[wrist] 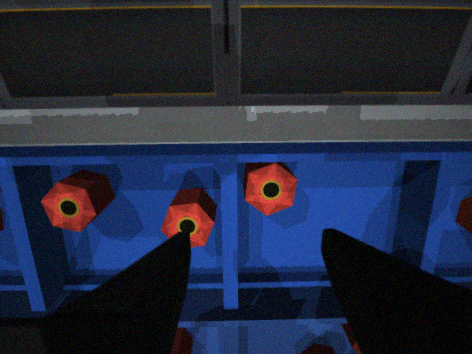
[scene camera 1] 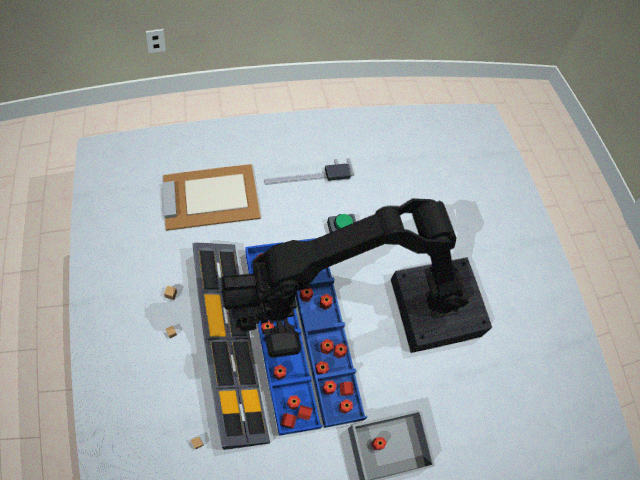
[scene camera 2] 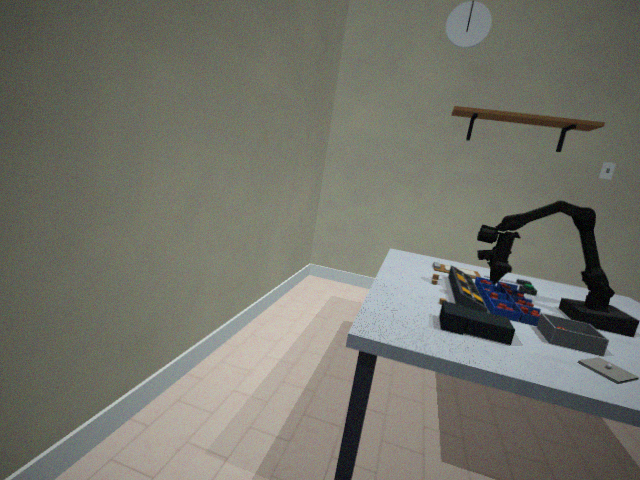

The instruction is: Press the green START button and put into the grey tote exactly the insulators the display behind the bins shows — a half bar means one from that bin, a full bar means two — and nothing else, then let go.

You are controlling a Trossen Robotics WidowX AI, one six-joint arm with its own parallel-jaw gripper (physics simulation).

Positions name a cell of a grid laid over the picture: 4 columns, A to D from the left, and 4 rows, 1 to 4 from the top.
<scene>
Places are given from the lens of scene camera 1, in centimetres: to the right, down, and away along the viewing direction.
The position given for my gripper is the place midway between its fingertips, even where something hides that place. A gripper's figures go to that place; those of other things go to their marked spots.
my gripper (scene camera 1: B3): -10, 17, 107
display panel (scene camera 1: B4): -17, 40, 95
</scene>
